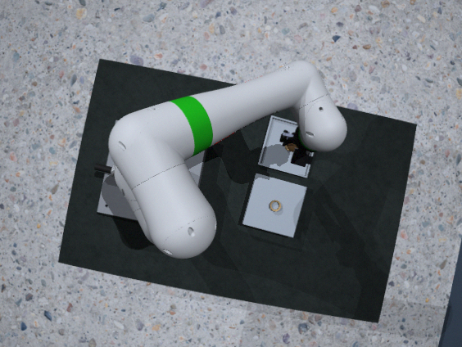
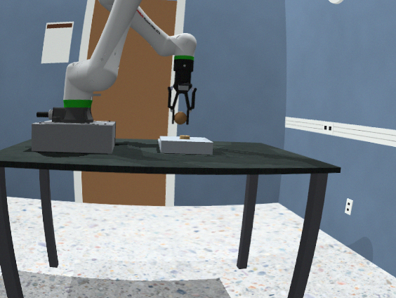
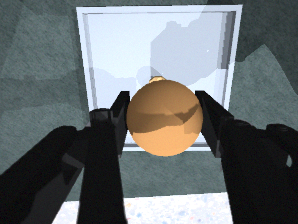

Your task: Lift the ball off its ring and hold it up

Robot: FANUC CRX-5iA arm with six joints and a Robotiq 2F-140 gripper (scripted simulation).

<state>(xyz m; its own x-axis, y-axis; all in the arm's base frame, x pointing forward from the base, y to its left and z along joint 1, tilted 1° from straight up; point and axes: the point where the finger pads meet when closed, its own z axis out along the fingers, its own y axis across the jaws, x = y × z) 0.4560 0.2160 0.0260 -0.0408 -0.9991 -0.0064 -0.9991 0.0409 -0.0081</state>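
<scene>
My hand is right at the ball.
</scene>
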